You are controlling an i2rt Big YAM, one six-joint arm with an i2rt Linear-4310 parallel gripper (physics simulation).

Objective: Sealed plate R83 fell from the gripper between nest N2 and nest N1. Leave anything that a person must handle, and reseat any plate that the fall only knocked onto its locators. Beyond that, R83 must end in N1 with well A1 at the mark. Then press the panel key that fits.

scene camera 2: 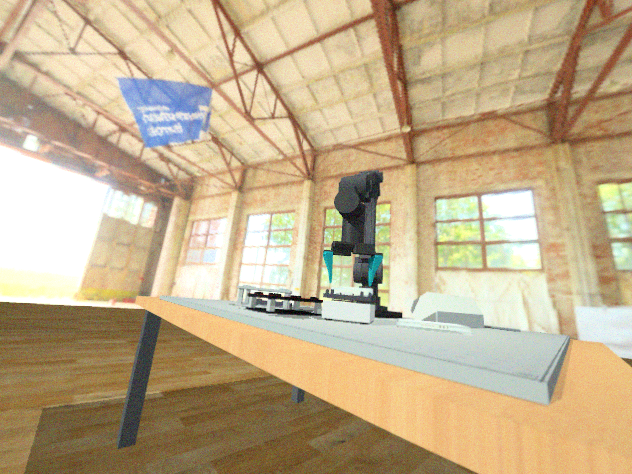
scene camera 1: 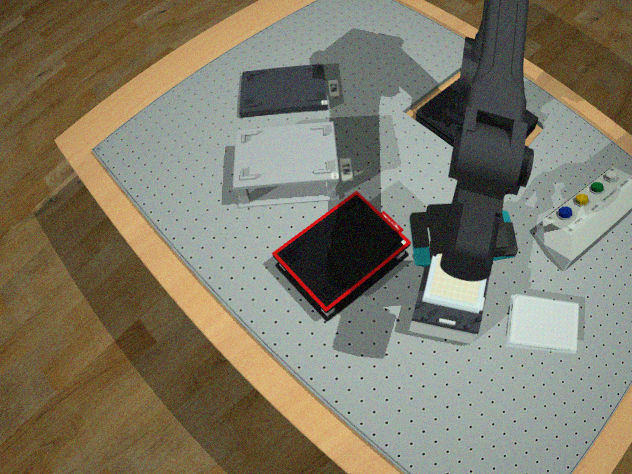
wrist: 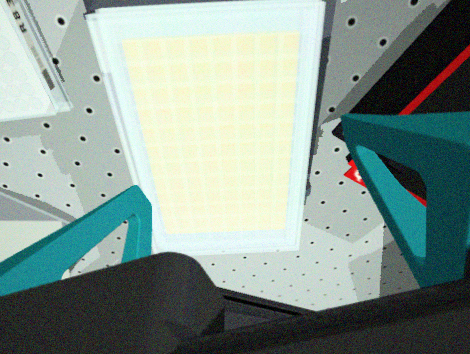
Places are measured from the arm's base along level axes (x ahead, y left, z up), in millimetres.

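Pixels of known places: gripper, fingertip midpoint: (scene camera 2: pixel 350 284) (wrist: pixel 237 164).
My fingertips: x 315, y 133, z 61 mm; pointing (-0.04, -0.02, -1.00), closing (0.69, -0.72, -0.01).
Observation:
For each thing: its top centre in the pictures, then the offset to it from my fingertips. "spot": a spot on its surface instead. Level surfaces: height alone.
- plate with a cream-yellow well grid, top centre: (wrist: pixel 218 168) (scene camera 1: pixel 462 259) (scene camera 2: pixel 353 285) dy +6, dx -6, dz -1 mm
- dark holder, surface spot: (scene camera 1: pixel 427 317) spot: dy +16, dx +86, dz -19 mm
- white plate, top centre: (scene camera 1: pixel 546 322) (scene camera 2: pixel 430 322) dy +173, dx -45, dz -68 mm
- black nest with a red outline, top centre: (scene camera 1: pixel 342 246) (scene camera 2: pixel 286 294) dy -150, dx +70, dz -36 mm
- key panel, top centre: (scene camera 1: pixel 601 197) (scene camera 2: pixel 446 295) dy +146, dx -270, dz +2 mm
- raised grey nest, top centre: (scene camera 1: pixel 284 150) (scene camera 2: pixel 267 286) dy -324, dx +5, dz -17 mm
- low dark nest, top centre: (scene camera 1: pixel 282 84) (scene camera 2: pixel 271 299) dy -470, dx -134, dz -60 mm
- perforated top, surface height: dz -82 mm
My gripper (scene camera 1: pixel 463 251) (scene camera 2: pixel 351 283) (wrist: pixel 237 164) is open and empty above a plate with a cream-yellow well grid (scene camera 1: pixel 453 291) (wrist: pixel 215 135). That plate sits on a dark holder (scene camera 1: pixel 427 317) with a pale base; the arm partly hides it, and I cannot tell whether it lies fully level. A white plate (scene camera 1: pixel 543 322) (scene camera 2: pixel 433 325) (wrist: pixel 20 75) lies flat on the table beside it; its edge label partly reads "R8" in the wrist view. A black nest with a red outline (scene camera 1: pixel 342 250) holds no plate. The key panel (scene camera 1: pixel 566 247) (scene camera 2: pixel 451 308) has blue (scene camera 1: pixel 565 212), yellow (scene camera 1: pixel 581 199), green (scene camera 1: pixel 596 187) and white keys (scene camera 1: pixel 611 175).
A raised grey nest (scene camera 1: pixel 285 153) and a low dark nest (scene camera 1: pixel 284 91) stand at the back left, without plates. Their tags are too small to read. The arm's black base (scene camera 1: pixel 441 114) is at the back right. The perforated top (scene camera 1: pixel 459 403) has a wooden edge (scene camera 1: pixel 214 316).

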